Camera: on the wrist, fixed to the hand. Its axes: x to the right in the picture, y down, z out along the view.
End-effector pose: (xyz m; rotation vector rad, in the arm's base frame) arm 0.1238 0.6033 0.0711 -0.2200 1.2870 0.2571
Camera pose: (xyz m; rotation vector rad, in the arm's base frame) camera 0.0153 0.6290 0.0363 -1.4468 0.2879 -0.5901
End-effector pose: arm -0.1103 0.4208 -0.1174 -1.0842 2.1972 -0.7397
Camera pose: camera -0.2140 0.4676 -0.0908 -2.8620 0.8640 -0.2108
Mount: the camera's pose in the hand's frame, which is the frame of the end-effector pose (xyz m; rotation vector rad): 0.0072 0.0587 -0.1008 -0.6011 -0.4794 -1.5068
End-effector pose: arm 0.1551 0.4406 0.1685 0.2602 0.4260 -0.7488
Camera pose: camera 0.1729 0.5156 0.0807 -0.9223 0.3130 -2.0239
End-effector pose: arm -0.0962 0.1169 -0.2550 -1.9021 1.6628 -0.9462
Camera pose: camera -0.2097 0.1102 -0.2280 2.8585 0.0450 0.1961
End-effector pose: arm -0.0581 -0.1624 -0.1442 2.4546 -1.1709 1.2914
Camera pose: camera -0.1611 -0.1628 -0.0891 2.1428 0.3868 -0.0875
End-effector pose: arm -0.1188 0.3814 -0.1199 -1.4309 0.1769 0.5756
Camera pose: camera -0.1181 0.2881 -0.1902 -1.4955 -1.4517 -0.3527
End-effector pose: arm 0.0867 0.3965 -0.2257 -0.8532 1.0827 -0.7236
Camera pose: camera -0.0013 0.3962 -0.3027 -2.2785 0.0082 -1.3020
